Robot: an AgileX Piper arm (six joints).
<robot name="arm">
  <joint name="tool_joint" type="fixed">
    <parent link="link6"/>
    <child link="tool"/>
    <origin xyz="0 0 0" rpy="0 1.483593 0"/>
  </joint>
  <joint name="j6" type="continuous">
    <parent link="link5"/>
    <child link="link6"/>
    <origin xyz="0.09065 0 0.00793" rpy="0 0 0"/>
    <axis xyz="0.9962 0 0.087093"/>
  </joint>
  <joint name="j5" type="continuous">
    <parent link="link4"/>
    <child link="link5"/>
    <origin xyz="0 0 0" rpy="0 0 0"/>
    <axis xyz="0 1 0"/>
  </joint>
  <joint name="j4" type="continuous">
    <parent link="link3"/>
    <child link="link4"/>
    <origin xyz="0.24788 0 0.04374" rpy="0 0 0"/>
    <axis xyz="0.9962 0 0.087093"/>
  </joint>
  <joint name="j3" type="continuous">
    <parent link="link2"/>
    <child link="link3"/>
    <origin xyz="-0.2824 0 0.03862" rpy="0 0 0"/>
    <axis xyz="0 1 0"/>
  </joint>
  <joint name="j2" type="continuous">
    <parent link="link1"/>
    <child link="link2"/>
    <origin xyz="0 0 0" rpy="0 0 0"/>
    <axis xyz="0 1 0"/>
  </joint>
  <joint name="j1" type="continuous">
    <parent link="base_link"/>
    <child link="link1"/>
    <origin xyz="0 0 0.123" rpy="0 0 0"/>
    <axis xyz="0 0 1"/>
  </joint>
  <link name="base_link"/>
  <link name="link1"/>
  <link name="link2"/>
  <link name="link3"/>
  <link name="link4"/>
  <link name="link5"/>
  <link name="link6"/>
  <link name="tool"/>
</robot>
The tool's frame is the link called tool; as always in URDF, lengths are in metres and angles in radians. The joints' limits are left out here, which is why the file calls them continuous.
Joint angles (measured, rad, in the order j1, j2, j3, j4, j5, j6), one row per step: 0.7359 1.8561 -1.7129 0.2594 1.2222 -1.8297; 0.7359 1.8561 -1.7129 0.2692 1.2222 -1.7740; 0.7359 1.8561 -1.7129 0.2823 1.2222 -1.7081; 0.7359 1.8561 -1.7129 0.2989 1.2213 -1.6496; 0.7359 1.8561 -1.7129 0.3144 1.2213 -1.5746; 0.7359 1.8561 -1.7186 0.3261 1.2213 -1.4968; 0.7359 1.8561 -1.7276 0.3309 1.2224 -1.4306; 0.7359 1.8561 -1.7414 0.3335 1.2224 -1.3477; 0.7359 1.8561 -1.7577 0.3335 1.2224 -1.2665; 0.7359 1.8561 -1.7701 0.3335 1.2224 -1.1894; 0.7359 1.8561 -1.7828 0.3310 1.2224 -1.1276; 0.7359 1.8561 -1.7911 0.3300 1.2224 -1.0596
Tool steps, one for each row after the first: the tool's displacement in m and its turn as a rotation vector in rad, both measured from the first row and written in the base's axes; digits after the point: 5 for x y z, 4 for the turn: -0.00053 0.00061 0.00022 0.0101 0.0276 -0.0521; -0.00124 0.00142 0.00052 0.0226 0.0617 -0.1136; -0.00208 0.00249 0.00095 0.0373 0.0955 -0.1684; -0.00291 0.00344 0.00135 0.0505 0.1362 -0.2379; -0.00322 0.00444 0.00325 0.0651 0.1721 -0.3091; -0.00308 0.00511 0.00587 0.0765 0.1974 -0.3688; -0.00251 0.00590 0.00980 0.0920 0.2247 -0.4432; -0.00174 0.00660 0.01437 0.1085 0.2487 -0.5153; -0.00118 0.00710 0.01786 0.1221 0.2739 -0.5837; -0.00051 0.00744 0.02138 0.1345 0.2911 -0.6381; -0.00013 0.00768 0.02370 0.1443 0.3148 -0.6985
